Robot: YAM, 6 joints.
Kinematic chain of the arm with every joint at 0, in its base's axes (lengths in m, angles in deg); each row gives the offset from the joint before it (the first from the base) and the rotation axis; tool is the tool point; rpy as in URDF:
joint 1: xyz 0 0 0.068 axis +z
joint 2: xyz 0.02 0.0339 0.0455 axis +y
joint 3: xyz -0.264 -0.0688 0 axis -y
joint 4: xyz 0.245 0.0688 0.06 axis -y
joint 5: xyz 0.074 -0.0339 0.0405 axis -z
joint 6: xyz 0.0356 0 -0.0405 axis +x
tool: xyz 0 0 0 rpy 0 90 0
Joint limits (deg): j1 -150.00..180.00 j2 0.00..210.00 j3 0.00..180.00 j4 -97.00..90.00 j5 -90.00..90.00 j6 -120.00..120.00
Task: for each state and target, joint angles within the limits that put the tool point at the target. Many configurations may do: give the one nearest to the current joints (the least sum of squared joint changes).
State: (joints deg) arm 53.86 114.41 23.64 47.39 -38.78 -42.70
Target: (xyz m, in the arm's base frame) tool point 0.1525 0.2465 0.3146
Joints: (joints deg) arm 53.74 77.04 41.44 57.45 -39.93 -42.70
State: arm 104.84 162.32 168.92 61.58 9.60 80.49
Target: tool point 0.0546 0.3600 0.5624
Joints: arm 82.53 144.32 180.00 72.74 11.90 80.49
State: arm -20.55 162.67 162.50 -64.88 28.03 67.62
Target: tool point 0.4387 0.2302 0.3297
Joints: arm 29.46 143.13 164.83 -78.23 25.54 67.62
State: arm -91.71 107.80 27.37 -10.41 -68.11 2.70
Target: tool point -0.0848 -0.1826 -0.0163
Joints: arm -123.87 127.72 32.15 -6.23 -61.69 2.70
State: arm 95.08 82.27 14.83 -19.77 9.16 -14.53
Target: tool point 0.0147 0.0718 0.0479
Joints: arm 85.34 80.43 5.70 -29.02 14.34 -14.53
